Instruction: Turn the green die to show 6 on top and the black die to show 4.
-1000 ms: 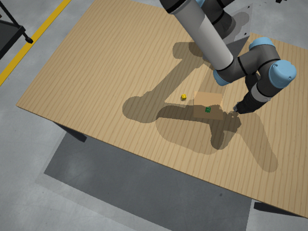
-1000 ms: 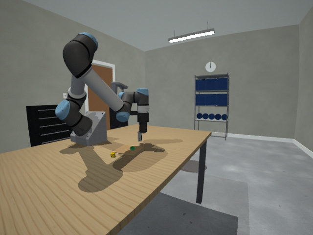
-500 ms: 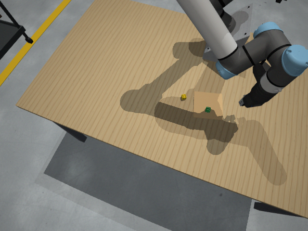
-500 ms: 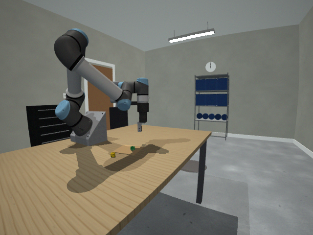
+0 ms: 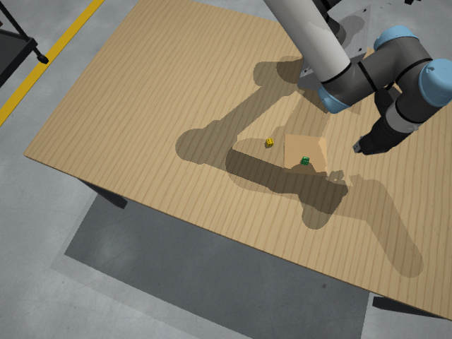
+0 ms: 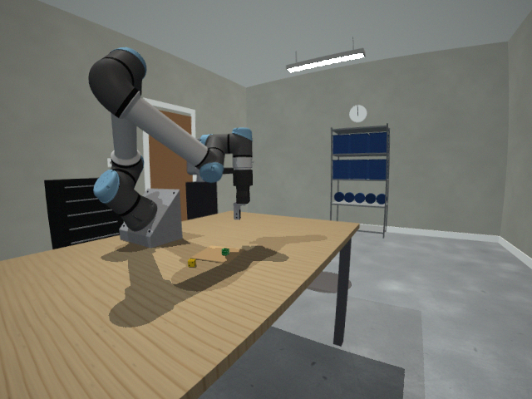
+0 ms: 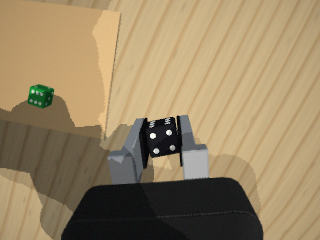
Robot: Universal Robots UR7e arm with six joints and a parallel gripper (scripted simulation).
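Right now the tan mat is 10 mm ahead of my hand, 130 mm to the right of it and 120 mm below it. Round my hand: green die: 40 mm ahead, 130 mm to the right, 110 mm below; then yellow die: 260 mm to the right, 110 mm below; then black die: 10 mm below.
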